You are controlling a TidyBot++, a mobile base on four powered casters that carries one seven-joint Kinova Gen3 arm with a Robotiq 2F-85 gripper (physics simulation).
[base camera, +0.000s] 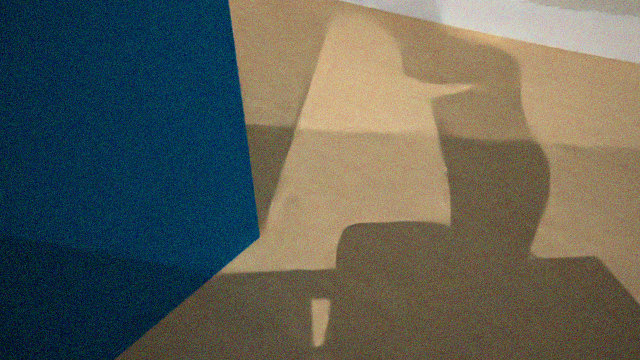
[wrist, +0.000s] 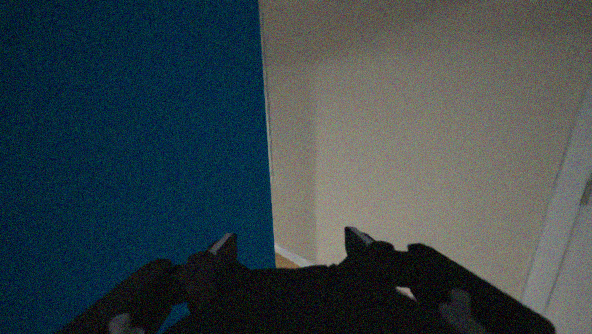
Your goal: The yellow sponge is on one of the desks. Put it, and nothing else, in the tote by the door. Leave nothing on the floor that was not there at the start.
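Places are measured from the arm's base along level axes (x ahead, y left, z up), in centimetres.
Pixels of known places: gripper, fingertip midpoint: (wrist: pixel 291 242).
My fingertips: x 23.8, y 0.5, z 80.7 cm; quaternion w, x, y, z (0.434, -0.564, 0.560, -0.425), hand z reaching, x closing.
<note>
Behind a point stands the place of what it marks.
My gripper (wrist: pixel 291 242) {x 23.8, y 0.5, z 80.7 cm} is open, with its two black fingers wide apart at the bottom of the wrist view and no object visible between them. The yellow sponge, the desks and the tote do not show in either view.
A tall blue panel (base camera: pixel 120 125) {x 31.0, y 10.4, z -18.7 cm} (wrist: pixel 135 130) {x 27.7, y 13.4, z 89.6 cm} fills the left side of both views, close by. A beige wall (wrist: pixel 425 150) {x 102.9, y -69.0, z 73.7 cm} stands beyond it, with a white door frame (wrist: pixel 555 215) {x 71.7, y -98.2, z 52.7 cm} at the right. The wooden floor (base camera: pixel 365 175) {x 49.5, y -11.9, z -39.7 cm} carries the robot's shadow. A white baseboard (base camera: pixel 525 40) {x 103.8, y -66.0, z -39.4 cm} crosses the top right.
</note>
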